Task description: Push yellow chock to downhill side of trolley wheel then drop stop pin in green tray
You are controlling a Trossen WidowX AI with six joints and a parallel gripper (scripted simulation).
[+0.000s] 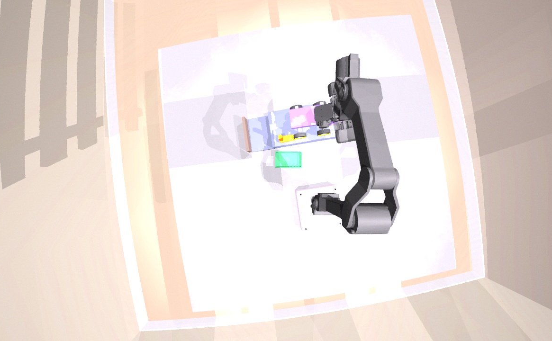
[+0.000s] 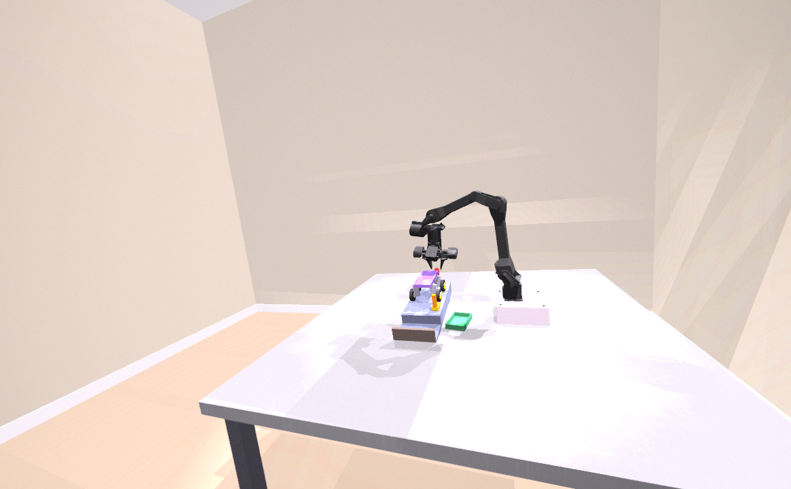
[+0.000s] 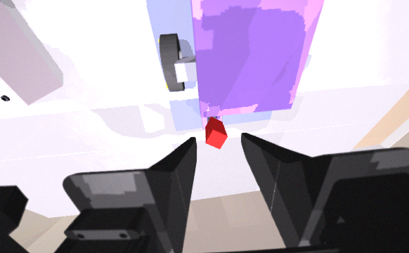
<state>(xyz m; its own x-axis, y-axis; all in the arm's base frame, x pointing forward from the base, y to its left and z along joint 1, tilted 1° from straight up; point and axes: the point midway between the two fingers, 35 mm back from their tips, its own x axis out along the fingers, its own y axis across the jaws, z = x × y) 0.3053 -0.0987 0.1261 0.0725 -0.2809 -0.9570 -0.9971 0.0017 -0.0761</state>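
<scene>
My gripper tip is now 4 cm above the red-headed stop pin and 1 cm to the left of it. Also, from my gripper tip: purple trolley 9 cm to the left, 5 cm below, 3 cm ahead; green tray 20 cm to the left, 17 cm below, 11 cm behind; yellow chock 20 cm to the left, 8 cm below, 2 cm behind.
</scene>
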